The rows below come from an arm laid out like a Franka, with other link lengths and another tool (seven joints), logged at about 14 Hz.
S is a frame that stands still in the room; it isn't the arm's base.
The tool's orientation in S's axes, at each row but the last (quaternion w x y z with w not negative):
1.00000 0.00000 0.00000 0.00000
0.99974 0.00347 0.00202 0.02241
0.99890 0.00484 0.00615 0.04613
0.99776 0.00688 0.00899 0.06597
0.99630 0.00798 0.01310 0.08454
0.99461 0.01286 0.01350 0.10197
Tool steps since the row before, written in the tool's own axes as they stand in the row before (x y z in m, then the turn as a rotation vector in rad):
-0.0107 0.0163 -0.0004 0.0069 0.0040 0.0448
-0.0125 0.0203 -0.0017 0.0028 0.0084 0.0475
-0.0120 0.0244 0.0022 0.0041 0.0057 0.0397
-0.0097 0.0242 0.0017 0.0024 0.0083 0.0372
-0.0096 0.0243 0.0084 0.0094 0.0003 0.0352
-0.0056 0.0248 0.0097 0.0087 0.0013 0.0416
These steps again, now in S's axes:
-0.0107 0.0163 -0.0004 0.0069 0.0040 0.0448
-0.0134 0.0197 -0.0015 0.0026 0.0082 0.0475
-0.0142 0.0232 0.0026 0.0041 0.0057 0.0397
-0.0128 0.0227 0.0022 0.0020 0.0081 0.0373
-0.0133 0.0222 0.0091 0.0102 0.0014 0.0350
-0.0102 0.0229 0.0105 0.0095 0.0021 0.0414

